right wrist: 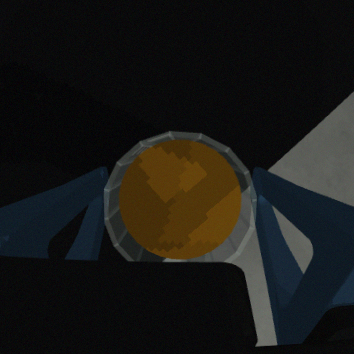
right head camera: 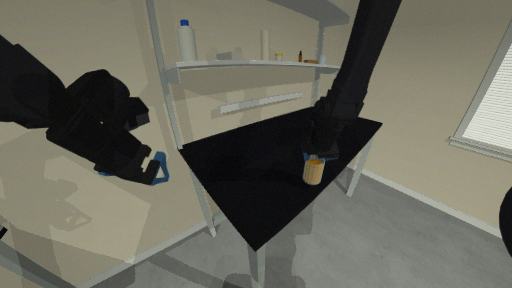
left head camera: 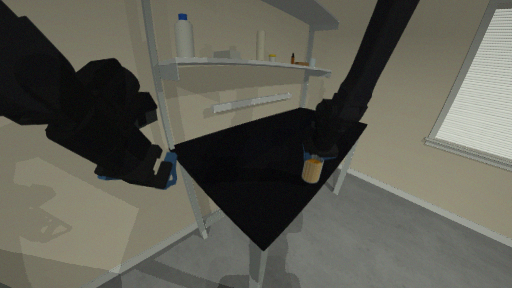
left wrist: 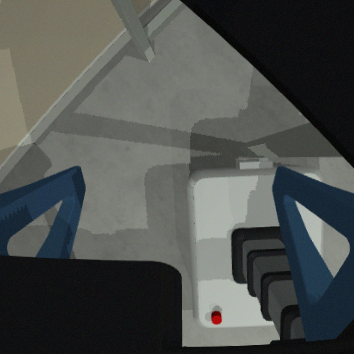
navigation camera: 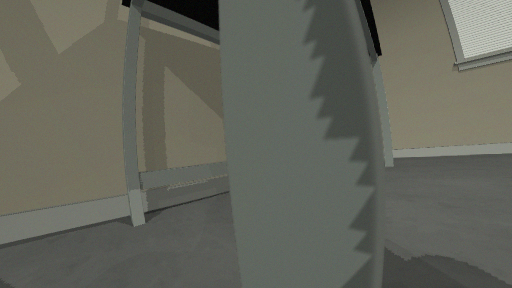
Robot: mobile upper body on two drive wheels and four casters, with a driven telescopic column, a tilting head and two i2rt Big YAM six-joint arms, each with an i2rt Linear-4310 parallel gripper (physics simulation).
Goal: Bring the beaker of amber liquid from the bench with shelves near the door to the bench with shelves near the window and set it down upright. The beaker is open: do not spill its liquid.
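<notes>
The beaker of amber liquid point(left head camera: 312, 171) point(right head camera: 313, 173) point(right wrist: 180, 200) is upright between the fingers of my right gripper point(left head camera: 320, 156) point(right head camera: 320, 158) point(right wrist: 179, 177). It shows over the black top of the bench with shelves point(left head camera: 240, 200) point(right head camera: 245, 205) near the window point(left head camera: 480, 80) point(right head camera: 492, 95). Whether its base touches the top I cannot tell. In the right wrist view the liquid lies inside the clear rim. My left gripper point(left wrist: 178, 176) is open and empty, left of the bench in the head views, above the floor and the robot's base.
The bench's shelf point(left head camera: 240, 62) point(right head camera: 250, 64) holds a white bottle with a blue cap point(left head camera: 184, 40) point(right head camera: 187, 44) and several small items. A bench leg point(navigation camera: 300, 150) stands very close before the navigation camera. The white robot base point(left wrist: 215, 210) shows under the left wrist.
</notes>
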